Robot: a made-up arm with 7 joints.
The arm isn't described. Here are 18 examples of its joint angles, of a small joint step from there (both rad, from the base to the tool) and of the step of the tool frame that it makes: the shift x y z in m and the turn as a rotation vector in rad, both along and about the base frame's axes.
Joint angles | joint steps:
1: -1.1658 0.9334 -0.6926 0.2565 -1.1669 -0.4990 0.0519 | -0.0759 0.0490 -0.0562 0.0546 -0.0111 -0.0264 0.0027
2: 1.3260 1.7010 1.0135 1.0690 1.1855 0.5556 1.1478 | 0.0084 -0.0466 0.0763 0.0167 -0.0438 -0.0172 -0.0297
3: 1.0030 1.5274 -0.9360 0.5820 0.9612 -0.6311 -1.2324 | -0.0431 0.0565 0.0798 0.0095 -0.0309 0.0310 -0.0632
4: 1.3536 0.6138 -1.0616 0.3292 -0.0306 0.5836 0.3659 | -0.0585 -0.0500 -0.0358 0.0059 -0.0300 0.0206 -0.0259
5: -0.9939 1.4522 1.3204 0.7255 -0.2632 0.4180 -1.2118 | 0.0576 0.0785 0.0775 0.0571 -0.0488 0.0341 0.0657
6: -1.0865 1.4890 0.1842 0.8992 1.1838 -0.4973 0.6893 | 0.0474 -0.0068 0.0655 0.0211 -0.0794 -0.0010 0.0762
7: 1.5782 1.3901 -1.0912 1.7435 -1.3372 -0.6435 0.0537 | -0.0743 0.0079 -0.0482 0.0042 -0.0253 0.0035 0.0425
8: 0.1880 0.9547 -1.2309 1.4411 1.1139 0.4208 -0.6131 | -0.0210 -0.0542 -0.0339 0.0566 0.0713 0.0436 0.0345
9: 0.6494 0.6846 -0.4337 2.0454 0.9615 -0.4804 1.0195 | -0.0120 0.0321 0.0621 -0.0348 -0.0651 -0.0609 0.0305
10: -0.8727 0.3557 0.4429 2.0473 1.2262 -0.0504 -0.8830 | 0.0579 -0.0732 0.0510 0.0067 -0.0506 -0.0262 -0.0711
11: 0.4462 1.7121 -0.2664 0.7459 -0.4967 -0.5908 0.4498 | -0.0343 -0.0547 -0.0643 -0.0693 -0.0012 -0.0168 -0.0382
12: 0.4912 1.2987 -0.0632 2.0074 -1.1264 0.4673 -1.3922 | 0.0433 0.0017 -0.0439 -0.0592 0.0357 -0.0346 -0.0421
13: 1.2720 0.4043 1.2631 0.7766 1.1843 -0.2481 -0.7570 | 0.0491 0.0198 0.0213 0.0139 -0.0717 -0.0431 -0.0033
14: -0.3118 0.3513 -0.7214 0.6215 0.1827 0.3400 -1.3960 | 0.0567 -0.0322 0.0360 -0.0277 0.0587 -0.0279 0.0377
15: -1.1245 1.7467 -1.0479 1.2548 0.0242 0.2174 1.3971 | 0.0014 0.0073 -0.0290 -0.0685 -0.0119 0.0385 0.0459
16: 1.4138 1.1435 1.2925 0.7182 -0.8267 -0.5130 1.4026 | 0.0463 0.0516 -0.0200 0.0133 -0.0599 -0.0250 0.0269
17: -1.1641 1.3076 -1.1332 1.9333 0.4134 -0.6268 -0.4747 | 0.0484 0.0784 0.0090 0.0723 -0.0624 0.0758 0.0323
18: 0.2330 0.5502 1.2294 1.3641 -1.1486 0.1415 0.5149 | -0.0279 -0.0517 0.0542 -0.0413 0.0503 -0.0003 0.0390
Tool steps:
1: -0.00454 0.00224 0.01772 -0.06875 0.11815 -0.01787
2: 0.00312 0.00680 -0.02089 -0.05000 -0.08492 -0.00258
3: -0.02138 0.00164 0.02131 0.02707 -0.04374 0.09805
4: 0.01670 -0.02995 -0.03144 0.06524 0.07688 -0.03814
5: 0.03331 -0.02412 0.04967 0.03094 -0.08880 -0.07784
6: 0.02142 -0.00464 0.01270 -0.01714 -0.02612 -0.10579
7: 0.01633 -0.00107 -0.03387 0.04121 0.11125 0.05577
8: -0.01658 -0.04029 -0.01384 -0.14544 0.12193 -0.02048
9: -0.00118 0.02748 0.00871 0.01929 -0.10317 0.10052
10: 0.00398 0.00204 0.00777 0.04207 -0.04440 0.14430
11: 0.00467 0.01863 -0.04406 -0.05484 0.06583 0.02012
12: 0.00936 0.01360 0.00173 -0.00349 0.02092 -0.00973
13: -0.01018 0.01236 0.01844 -0.00672 0.01227 0.07486
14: 0.02369 -0.00469 -0.00380 -0.05857 -0.04799 0.10570
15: 0.00421 0.02195 0.01539 0.10887 0.05790 -0.05093
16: -0.03309 -0.00501 0.01294 0.03001 0.05087 0.06628
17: 0.03497 -0.00179 0.00215 -0.03700 -0.05982 -0.13596
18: -0.01415 0.00484 -0.03963 -0.14451 -0.02488 -0.00398
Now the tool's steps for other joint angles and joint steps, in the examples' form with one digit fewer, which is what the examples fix.
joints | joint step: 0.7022 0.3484 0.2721 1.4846 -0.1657 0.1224 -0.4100 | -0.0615 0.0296 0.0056 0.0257 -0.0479 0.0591 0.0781
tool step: -0.0098 0.0059 -0.0077 0.0607 0.1334 -0.0010
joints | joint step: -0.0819 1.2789 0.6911 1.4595 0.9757 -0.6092 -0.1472 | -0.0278 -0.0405 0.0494 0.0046 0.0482 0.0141 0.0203
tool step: -0.0073 0.0076 -0.0148 -0.0643 -0.0136 -0.0161
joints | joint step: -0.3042 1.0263 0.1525 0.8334 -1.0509 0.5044 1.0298 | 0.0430 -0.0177 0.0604 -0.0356 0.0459 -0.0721 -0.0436
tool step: -0.0036 0.0119 0.0098 -0.0590 -0.1065 0.0053
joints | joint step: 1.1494 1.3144 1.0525 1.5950 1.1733 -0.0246 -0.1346 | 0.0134 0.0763 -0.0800 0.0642 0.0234 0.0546 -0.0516
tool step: -0.0152 -0.0367 0.0310 0.0613 0.0929 0.0400
